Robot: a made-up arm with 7 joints. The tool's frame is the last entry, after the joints. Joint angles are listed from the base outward.
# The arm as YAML. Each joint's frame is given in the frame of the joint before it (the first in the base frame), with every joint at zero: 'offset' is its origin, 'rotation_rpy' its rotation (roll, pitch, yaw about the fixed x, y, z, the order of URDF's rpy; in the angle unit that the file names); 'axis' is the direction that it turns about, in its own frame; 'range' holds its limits. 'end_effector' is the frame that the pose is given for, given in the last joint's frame.
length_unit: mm
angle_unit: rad
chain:
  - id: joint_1
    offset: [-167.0, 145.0, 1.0]
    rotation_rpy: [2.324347, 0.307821, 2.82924]
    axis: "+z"
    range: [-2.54, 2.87]
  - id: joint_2
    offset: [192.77, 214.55, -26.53]
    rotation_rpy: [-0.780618, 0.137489, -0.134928]
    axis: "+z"
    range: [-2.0, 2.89]
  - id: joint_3
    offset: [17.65, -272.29, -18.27]
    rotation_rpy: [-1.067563, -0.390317, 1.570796]
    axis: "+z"
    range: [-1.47, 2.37]
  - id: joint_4
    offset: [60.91, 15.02, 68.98]
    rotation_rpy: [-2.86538, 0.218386, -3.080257]
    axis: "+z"
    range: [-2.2, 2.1]
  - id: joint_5
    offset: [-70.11, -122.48, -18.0]
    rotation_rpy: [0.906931, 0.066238, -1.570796]
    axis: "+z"
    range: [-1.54, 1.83]
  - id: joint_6
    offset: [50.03, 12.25, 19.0]
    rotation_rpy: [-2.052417, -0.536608, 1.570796]
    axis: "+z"
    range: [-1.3, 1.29]
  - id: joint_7
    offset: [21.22, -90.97, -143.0]
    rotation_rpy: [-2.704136, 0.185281, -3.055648]
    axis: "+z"
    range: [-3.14, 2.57]
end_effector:
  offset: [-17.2, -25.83, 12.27]
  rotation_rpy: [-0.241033, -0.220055, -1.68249]
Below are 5 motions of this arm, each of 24 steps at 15 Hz.
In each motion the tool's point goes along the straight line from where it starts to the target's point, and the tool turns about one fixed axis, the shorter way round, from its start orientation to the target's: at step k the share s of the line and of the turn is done. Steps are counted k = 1, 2, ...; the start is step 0. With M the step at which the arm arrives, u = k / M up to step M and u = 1 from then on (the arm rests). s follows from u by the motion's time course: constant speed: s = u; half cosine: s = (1 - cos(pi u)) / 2; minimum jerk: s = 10 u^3 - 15 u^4 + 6 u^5.
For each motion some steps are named. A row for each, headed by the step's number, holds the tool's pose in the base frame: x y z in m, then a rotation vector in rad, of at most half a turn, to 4 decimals.
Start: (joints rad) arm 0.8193 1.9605 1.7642 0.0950 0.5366 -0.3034 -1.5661
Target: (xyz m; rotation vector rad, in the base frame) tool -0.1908 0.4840 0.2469 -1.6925 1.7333 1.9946
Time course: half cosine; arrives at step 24
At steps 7, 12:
7: -0.2780 0.3468 0.0917 1.9625 -2.1944 -0.1096
12: -0.2450 0.3987 0.1504 1.9601 -2.1299 -0.8469

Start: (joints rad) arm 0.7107 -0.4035 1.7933 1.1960 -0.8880 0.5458 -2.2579
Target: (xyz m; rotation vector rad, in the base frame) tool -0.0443 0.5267 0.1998 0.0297 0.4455 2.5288
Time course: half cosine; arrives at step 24
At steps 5, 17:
5: 0.0150 0.4194 0.2394 -0.0906 0.0257 1.2843
17: -0.0314 0.5033 0.2084 -0.0024 0.3434 2.2608

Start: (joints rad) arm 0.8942 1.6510 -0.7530 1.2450 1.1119 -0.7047 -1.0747
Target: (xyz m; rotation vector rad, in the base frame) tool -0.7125 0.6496 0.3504 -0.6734 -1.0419 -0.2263
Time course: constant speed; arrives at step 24
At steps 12, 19, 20, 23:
12: -0.6101 0.6034 0.4436 -0.5370 -1.0194 0.3043
19: -0.6698 0.6303 0.3892 -0.6198 -1.0384 -0.0041
20: -0.6784 0.6342 0.3815 -0.6309 -1.0398 -0.0484
23: -0.7040 0.6457 0.3582 -0.6631 -1.0419 -0.1817

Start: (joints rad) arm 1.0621 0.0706 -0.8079 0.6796 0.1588 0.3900 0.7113
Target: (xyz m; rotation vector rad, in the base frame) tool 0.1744 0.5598 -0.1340 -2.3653 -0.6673 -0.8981
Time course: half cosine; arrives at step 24
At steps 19, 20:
19: 0.1372 0.5752 -0.1380 -2.3502 -0.7002 -0.7875
20: 0.1503 0.5698 -0.1366 -2.3559 -0.6888 -0.8263

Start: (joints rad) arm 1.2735 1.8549 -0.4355 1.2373 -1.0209 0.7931 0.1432
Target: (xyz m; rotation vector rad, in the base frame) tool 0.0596 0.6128 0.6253 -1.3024 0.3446 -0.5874
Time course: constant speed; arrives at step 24
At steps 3, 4, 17, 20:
3: -0.0564 0.6239 0.6924 -1.1661 -0.1557 -1.0684
4: -0.0508 0.6234 0.6892 -1.1748 -0.1314 -1.0466
17: 0.0209 0.6165 0.6477 -1.2678 0.1805 -0.7529
20: 0.0375 0.6149 0.6381 -1.2840 0.2512 -0.6826

